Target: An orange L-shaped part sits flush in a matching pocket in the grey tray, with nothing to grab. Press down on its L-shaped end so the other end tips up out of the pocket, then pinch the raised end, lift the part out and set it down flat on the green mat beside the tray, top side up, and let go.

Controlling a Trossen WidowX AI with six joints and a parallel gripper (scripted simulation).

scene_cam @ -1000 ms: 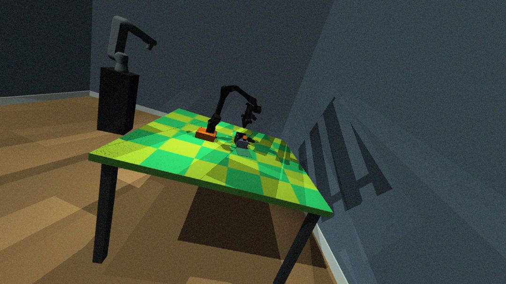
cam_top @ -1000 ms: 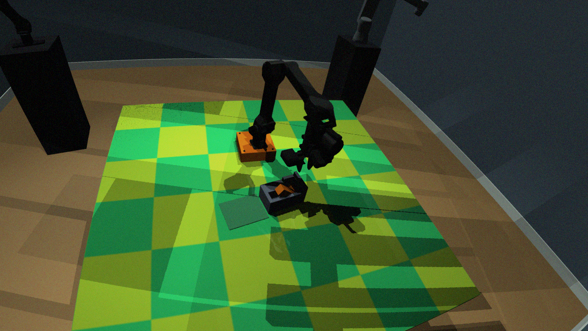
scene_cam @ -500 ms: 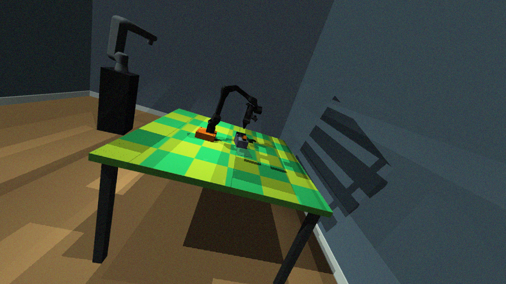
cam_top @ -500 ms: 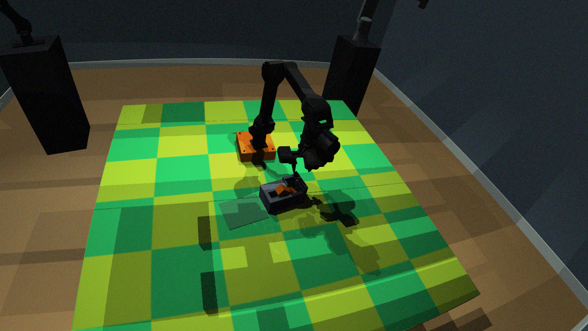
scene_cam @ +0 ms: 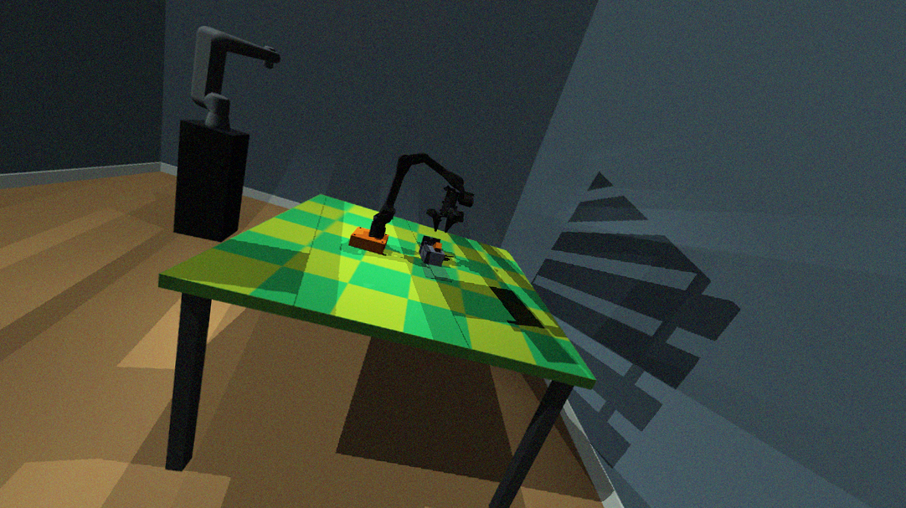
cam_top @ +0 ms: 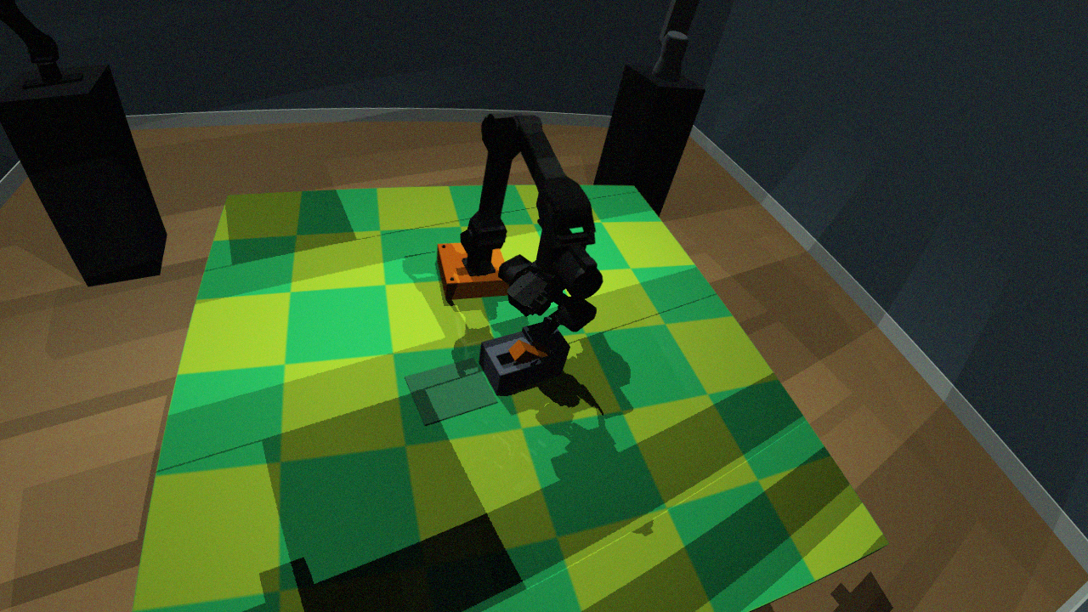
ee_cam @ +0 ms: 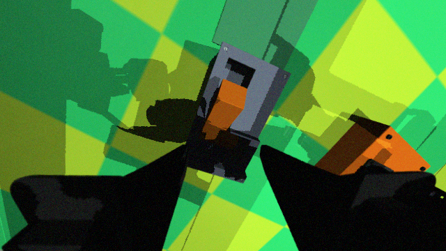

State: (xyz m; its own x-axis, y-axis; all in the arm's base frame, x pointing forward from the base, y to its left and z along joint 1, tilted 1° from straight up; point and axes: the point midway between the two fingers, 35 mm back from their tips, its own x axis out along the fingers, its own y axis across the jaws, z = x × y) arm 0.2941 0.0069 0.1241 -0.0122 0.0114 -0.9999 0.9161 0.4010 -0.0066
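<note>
Right now my gripper tip is 1 cm past the orange L-shaped part, 1 cm to the right of it and 10 cm above it. The rest, counted from my gripper tip: green mat 16 cm to the right, 16 cm below.
</note>
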